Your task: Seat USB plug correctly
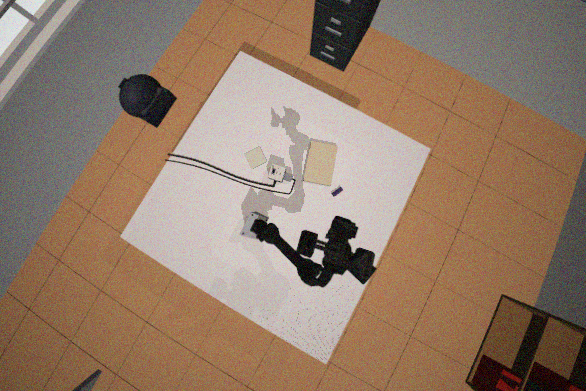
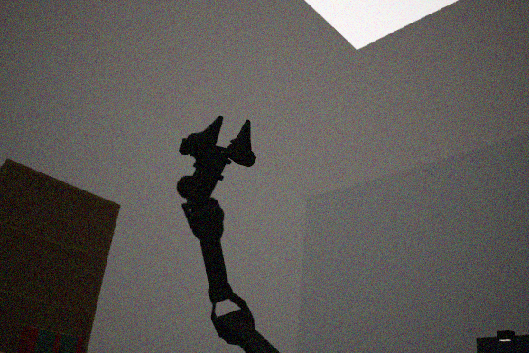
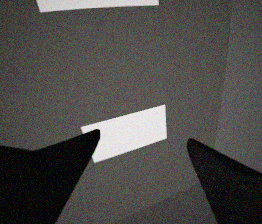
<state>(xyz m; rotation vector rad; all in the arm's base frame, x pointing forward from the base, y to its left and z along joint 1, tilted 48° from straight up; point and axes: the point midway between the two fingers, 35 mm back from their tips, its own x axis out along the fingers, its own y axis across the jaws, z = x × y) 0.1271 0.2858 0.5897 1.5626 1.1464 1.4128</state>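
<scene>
Right now the USB plug is 190 mm ahead of my gripper tip, 270 mm to the left of it and 650 mm below it. Also, from my gripper tip: USB socket 190 mm ahead, 280 mm to the left, 670 mm below; then small purple block 240 mm ahead, 80 mm to the right, 740 mm below; then beige pad 350 mm ahead, 60 mm to the left, 730 mm below.
</scene>
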